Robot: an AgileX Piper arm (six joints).
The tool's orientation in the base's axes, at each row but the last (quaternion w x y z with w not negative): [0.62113, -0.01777, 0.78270, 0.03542]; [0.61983, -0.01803, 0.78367, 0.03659]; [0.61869, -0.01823, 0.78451, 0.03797]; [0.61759, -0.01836, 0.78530, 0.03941]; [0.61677, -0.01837, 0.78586, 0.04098]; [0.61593, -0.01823, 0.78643, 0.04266]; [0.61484, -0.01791, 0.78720, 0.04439]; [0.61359, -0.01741, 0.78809, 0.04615]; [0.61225, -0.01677, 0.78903, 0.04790]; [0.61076, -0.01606, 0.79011, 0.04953]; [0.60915, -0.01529, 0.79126, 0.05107]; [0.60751, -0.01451, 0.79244, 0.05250]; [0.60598, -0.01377, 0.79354, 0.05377]
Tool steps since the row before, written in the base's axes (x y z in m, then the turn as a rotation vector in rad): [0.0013, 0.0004, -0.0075, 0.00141, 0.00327, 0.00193]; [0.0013, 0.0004, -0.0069, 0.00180, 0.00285, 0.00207]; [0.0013, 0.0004, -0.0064, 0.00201, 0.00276, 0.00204]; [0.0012, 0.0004, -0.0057, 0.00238, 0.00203, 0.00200]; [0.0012, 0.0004, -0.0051, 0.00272, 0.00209, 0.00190]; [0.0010, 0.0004, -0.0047, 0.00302, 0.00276, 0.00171]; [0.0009, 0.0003, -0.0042, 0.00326, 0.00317, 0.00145]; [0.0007, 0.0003, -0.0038, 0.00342, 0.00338, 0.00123]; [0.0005, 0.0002, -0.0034, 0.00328, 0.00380, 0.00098]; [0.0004, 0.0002, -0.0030, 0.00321, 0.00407, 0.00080]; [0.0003, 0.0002, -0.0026, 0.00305, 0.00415, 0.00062]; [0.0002, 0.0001, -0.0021, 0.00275, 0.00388, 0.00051]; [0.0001, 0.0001, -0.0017, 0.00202, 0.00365, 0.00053]
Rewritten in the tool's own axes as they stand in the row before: [0.0070, 0.0001, 0.0030, -0.00215, 0.00322, 0.00119]; [0.0064, 0.0001, 0.0029, -0.00238, 0.00278, 0.00150]; [0.0059, 0.0001, 0.0028, -0.00240, 0.00267, 0.00170]; [0.0053, 0.0001, 0.0025, -0.00247, 0.00192, 0.00201]; [0.0047, 0.0001, 0.0024, -0.00245, 0.00194, 0.00237]; [0.0043, 0.0001, 0.0021, -0.00232, 0.00258, 0.00276]; [0.0039, 0.0000, 0.0019, -0.00212, 0.00296, 0.00309]; [0.0035, 0.0000, 0.0016, -0.00194, 0.00314, 0.00332]; [0.0032, 0.0000, 0.0013, -0.00165, 0.00356, 0.00329]; [0.0028, 0.0000, 0.0012, -0.00144, 0.00382, 0.00329]; [0.0024, 0.0000, 0.0010, -0.00123, 0.00390, 0.00319]; [0.0020, -0.0001, 0.0007, -0.00105, 0.00365, 0.00290]; [0.0016, 0.0000, 0.0005, -0.00089, 0.00349, 0.00217]
